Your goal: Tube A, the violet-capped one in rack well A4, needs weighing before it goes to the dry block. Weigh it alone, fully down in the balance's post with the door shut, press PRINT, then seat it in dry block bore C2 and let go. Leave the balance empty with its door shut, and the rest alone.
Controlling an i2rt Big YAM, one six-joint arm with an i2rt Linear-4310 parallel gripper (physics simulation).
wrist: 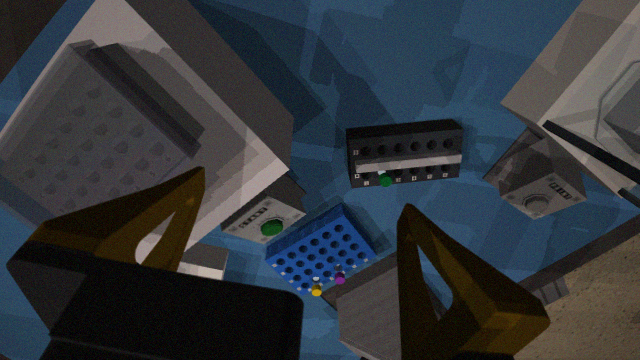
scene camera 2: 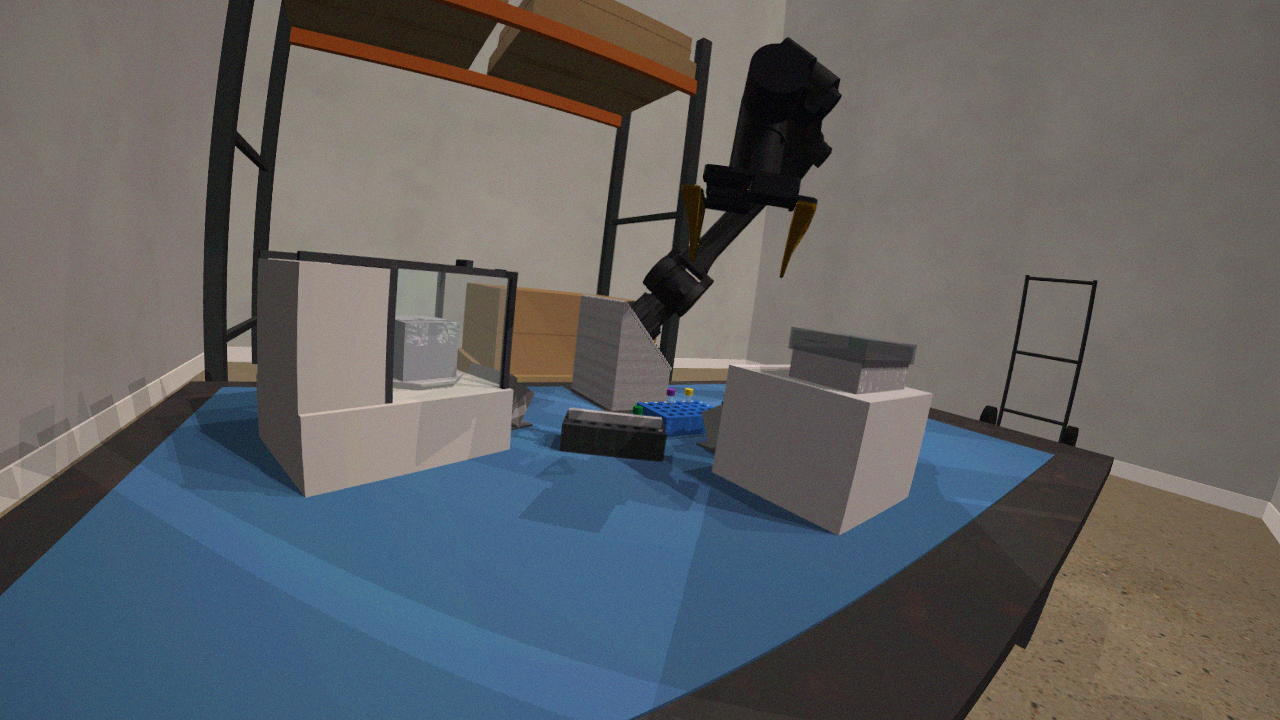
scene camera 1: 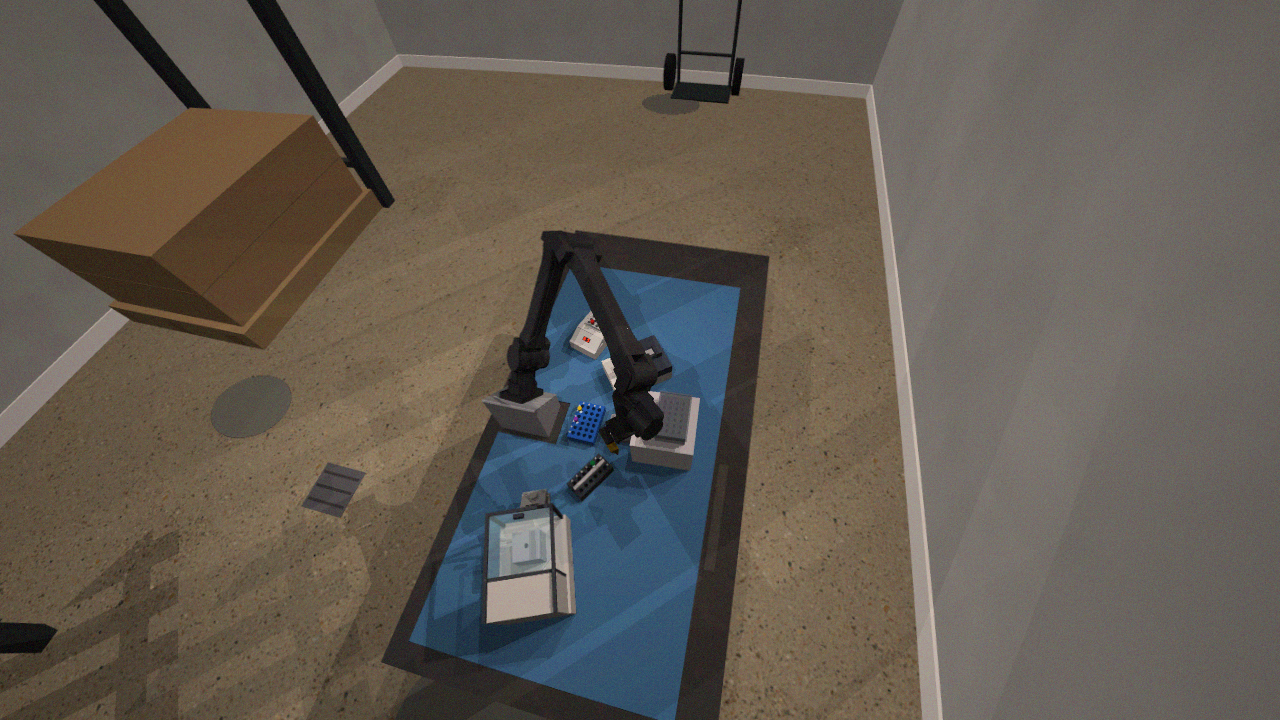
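Pixels of known places: gripper, fingertip midpoint: (wrist: 305,195) (scene camera 2: 736,268) (scene camera 1: 633,444); arm's base, link origin: (scene camera 2: 628,333) (scene camera 1: 521,395).
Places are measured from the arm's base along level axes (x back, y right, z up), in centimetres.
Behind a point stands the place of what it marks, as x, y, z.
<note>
The violet-capped tube (scene camera 2: 670,393) {-17.2, -0.5, -7.5} (wrist: 340,278) {-17.0, -0.7, -7.0} stands in the blue rack (scene camera 2: 677,413) {-21.8, 0.6, -9.6} (wrist: 320,252) {-20.1, -1.8, -9.8}, near a yellow-capped tube (scene camera 2: 689,392) {-16.9, -4.4, -7.4} (wrist: 316,290) {-16.7, -4.5, -7.0}. My gripper (scene camera 1: 612,445) {-40.3, 7.7, 12.0} (scene camera 2: 739,266) {-40.3, 7.7, 12.0} (wrist: 305,195) {-40.3, 7.7, 12.0} is open and empty, high above the table. In the wrist view the blue rack lies below and between the fingers. The balance (scene camera 1: 520,600) {-28.4, 49.4, 7.9} (scene camera 2: 344,340) {-35.4, 44.9, 1.4} has a glass chamber; whether its door is fully shut is hard to tell. A white unit (scene camera 1: 660,453) {-46.1, 3.1, -1.6} (scene camera 2: 796,447) {-48.3, 2.7, -5.5} carries a grey bored block (scene camera 1: 673,417) {-47.1, -5.1, 6.6} (wrist: 115,135) {-47.0, -1.6, 6.6}, apparently the dry block; its bore labels are unreadable.
A black two-row rack (scene camera 1: 590,477) {-28.1, 14.4, -8.8} (scene camera 2: 613,438) {-30.4, 15.1, -10.0} (wrist: 405,137) {-30.2, 14.7, -8.8} holds a green-capped tube (wrist: 385,179) {-27.7, 10.6, -6.8}. A grey button console (scene camera 1: 535,497) {-16.5, 25.7, -5.3} (wrist: 542,195) {-16.7, 26.2, -5.4} stands beside the balance. Another console (wrist: 262,217) {-31.4, -3.0, -5.2} with a green button stands between the white unit and blue rack. A red-marked white device (scene camera 1: 587,340) {-7.9, -30.1, -7.6} lies farther back.
</note>
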